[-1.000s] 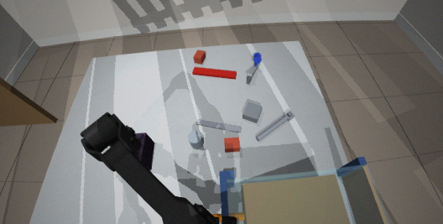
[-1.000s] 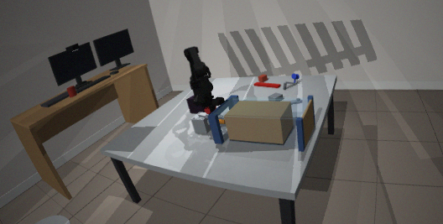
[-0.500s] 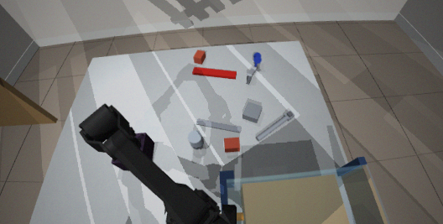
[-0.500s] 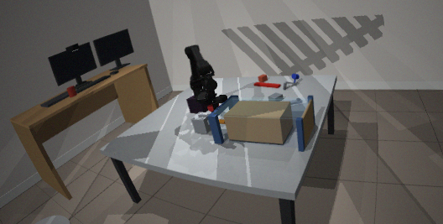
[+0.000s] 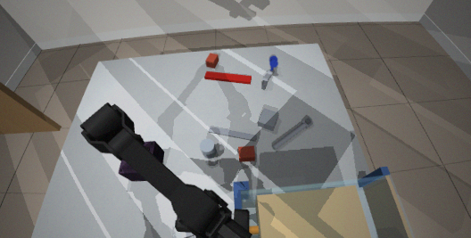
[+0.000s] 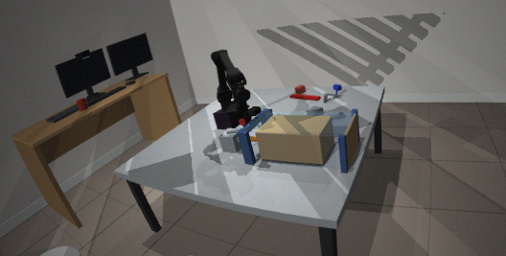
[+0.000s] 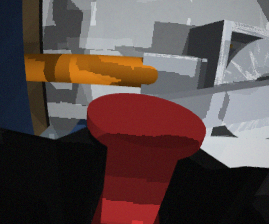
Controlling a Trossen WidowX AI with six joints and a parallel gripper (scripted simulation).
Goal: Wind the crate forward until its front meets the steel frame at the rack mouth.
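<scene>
The red-knobbed handle lies 4 cm behind my gripper tip and 1 cm below it. Round my gripper tip: grey winch 11 cm behind, 2 cm to the right, 8 cm below; red knob 1 cm to the left, 2 cm above; blue steel frame 6 cm ahead, 2 cm to the right, 1 cm below.
</scene>
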